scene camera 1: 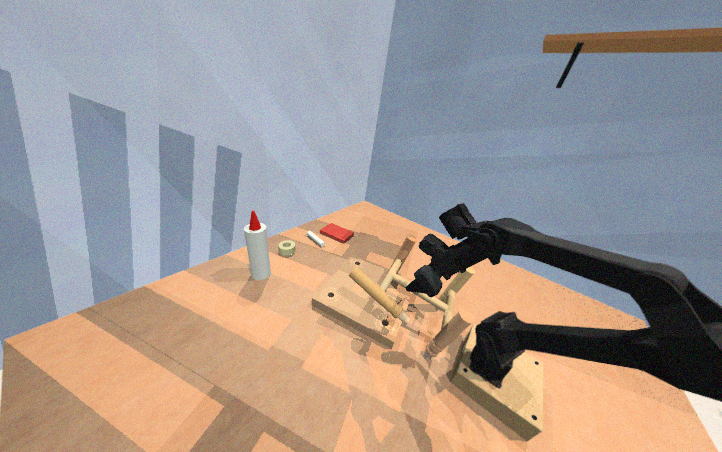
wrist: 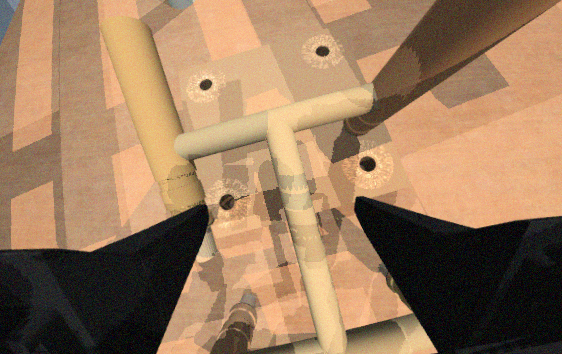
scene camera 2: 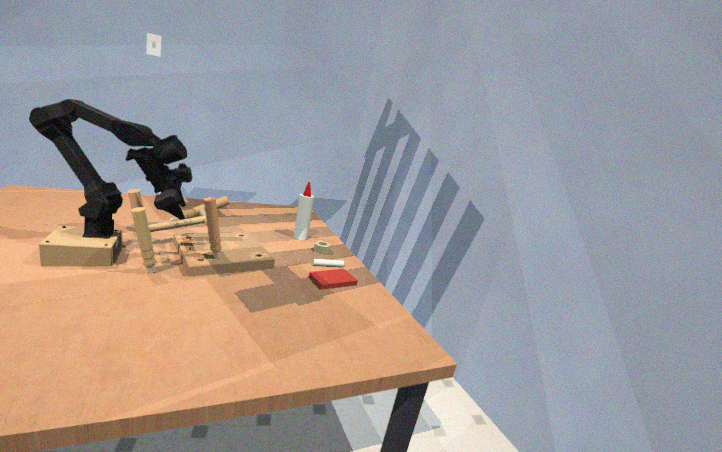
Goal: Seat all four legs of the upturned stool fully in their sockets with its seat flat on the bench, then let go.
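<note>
The stool's seat lies flat on the bench, its round sockets showing without legs in them in the wrist view. The joined leg frame, with its long stretcher, stands askew, partly over the seat and partly over the bench. A yellow leg leans past one seat corner; a brown leg stands over the seat. My gripper is open and empty above the frame. In the wrist view its fingers flank the long stretcher; the left one covers the yellow leg's lower end.
A white glue bottle with a red tip, a green ring, a white stick and a red block lie beyond the seat. The arm's wooden base is near the frame.
</note>
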